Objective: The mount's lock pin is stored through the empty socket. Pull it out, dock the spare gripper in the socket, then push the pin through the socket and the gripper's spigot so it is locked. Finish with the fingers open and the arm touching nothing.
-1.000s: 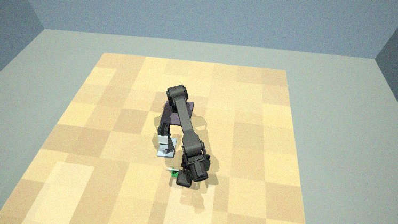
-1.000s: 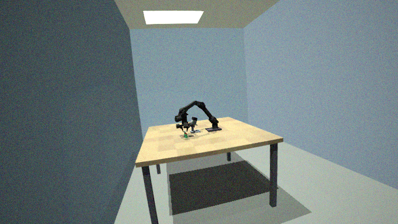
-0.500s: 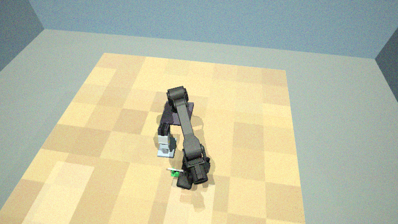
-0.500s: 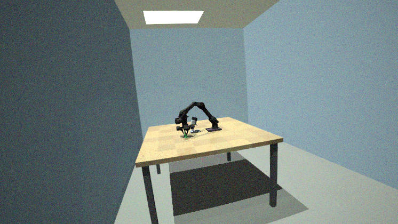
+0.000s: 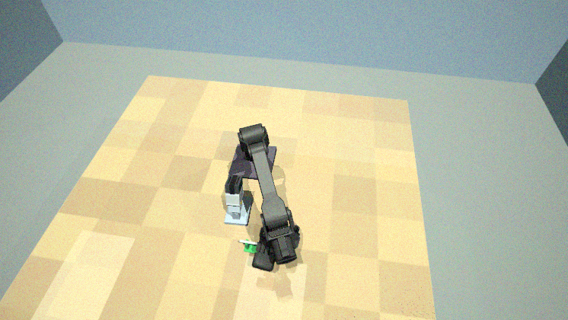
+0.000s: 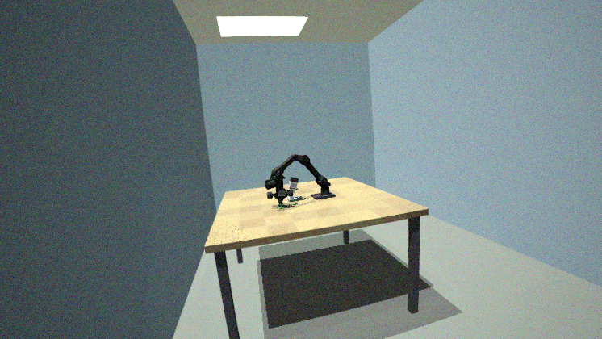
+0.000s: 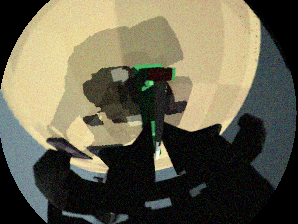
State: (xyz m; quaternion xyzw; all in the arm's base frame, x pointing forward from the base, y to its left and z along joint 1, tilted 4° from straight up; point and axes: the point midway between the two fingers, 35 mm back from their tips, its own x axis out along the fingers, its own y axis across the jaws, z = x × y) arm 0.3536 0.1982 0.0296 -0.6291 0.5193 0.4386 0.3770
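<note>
The green holder lies 10 mm to the left of my gripper tip and 10 mm above it. Round my gripper tip: grey mount (130 mm to the right, 100 mm behind, 40 mm above); spare gripper (140 mm to the right, 110 mm above, 100 mm behind).
</note>
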